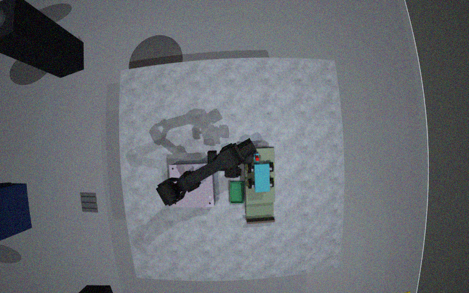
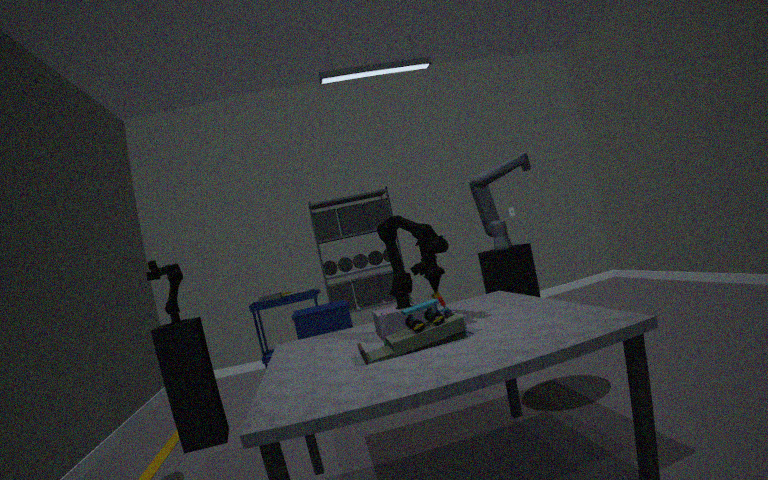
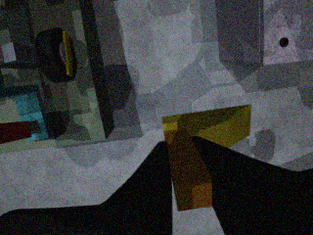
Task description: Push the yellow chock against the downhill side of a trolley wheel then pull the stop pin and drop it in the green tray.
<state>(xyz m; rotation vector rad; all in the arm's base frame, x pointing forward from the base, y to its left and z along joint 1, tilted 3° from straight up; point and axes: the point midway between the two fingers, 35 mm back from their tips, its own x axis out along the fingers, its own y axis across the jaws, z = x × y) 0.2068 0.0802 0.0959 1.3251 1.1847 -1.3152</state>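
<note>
My gripper tip is now 130 mm short of the trolley, 120 mm to the left of it and 60 mm above it. From my gripper tip the other things lie so: yellow chock: 20 mm behind, 10 mm to the left, 10 mm below; green tray: 200 mm to the right, 180 mm below; red-headed stop pin: 120 mm ahead, 30 mm to the right, 50 mm below.
</note>
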